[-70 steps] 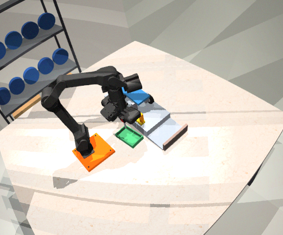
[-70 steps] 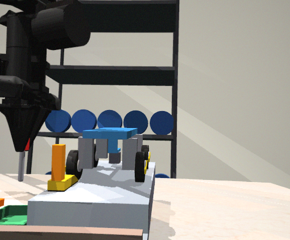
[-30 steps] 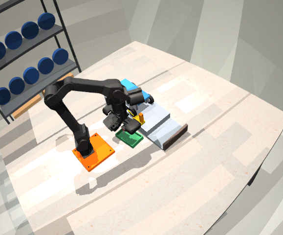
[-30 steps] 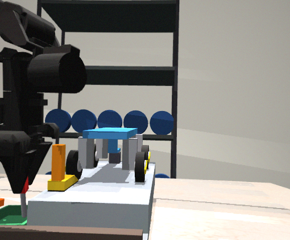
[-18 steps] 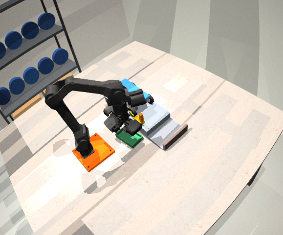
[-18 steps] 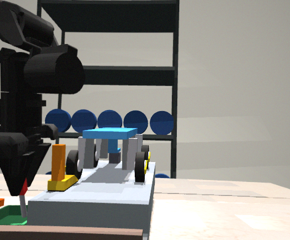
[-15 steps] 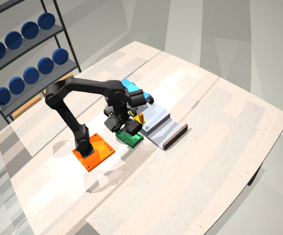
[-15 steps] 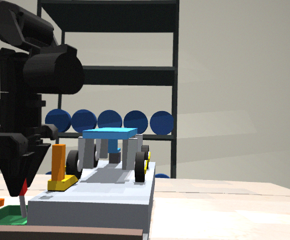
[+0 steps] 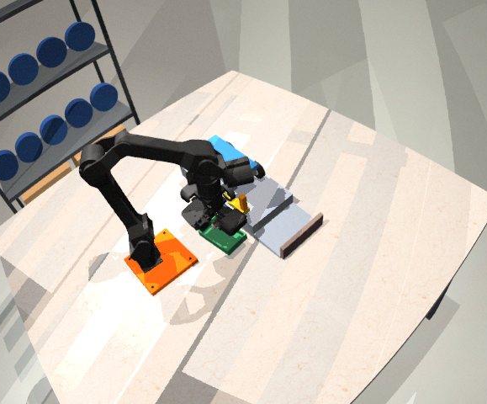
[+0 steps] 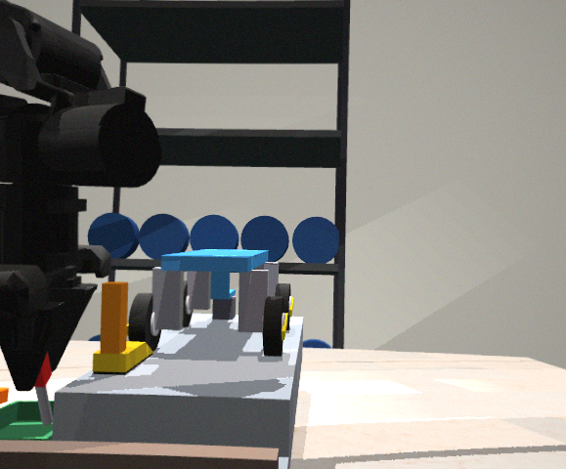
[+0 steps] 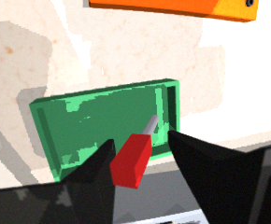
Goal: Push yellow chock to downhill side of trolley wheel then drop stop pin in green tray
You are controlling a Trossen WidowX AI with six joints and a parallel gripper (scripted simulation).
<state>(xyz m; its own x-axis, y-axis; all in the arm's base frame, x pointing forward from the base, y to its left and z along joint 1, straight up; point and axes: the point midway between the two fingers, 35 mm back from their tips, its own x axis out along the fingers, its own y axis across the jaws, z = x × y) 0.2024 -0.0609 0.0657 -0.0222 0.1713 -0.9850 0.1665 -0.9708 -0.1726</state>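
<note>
Now: the green tray 10 mm to the right of my gripper tip and 50 mm below it. From my gripper tip the other things lie so: yellow chock (80 mm ahead, 10 mm to the right, 40 mm above); grey ramp (130 mm ahead, 90 mm to the left); red-headed stop pin (right at my gripper tip).
</note>
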